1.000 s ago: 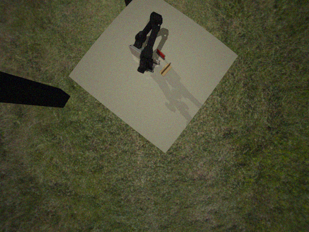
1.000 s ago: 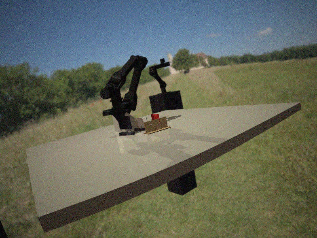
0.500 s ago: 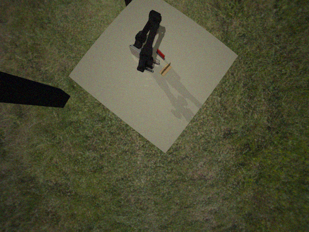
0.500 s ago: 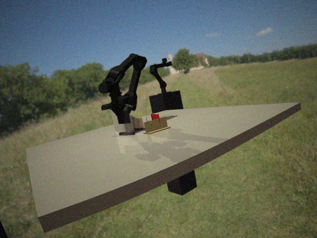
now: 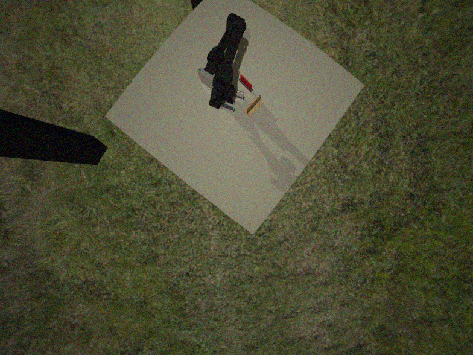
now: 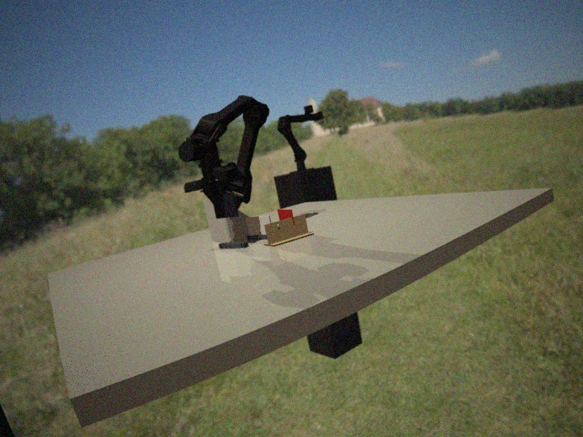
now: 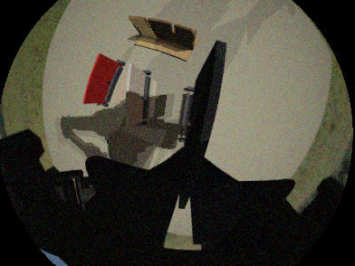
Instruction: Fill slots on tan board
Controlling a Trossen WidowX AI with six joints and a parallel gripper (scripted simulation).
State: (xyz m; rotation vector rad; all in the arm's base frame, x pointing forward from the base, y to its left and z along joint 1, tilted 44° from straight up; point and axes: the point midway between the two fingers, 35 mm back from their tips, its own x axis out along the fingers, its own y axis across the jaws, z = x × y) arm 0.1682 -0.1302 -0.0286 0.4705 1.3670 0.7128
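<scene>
My gripper tip is 17 cm short of the tan board, 10 cm to the right of it and 9 cm above it. Round my gripper tip: dark board 2 cm ahead, 1 cm above; red board 4 cm ahead, 20 cm to the left, 9 cm below.
</scene>
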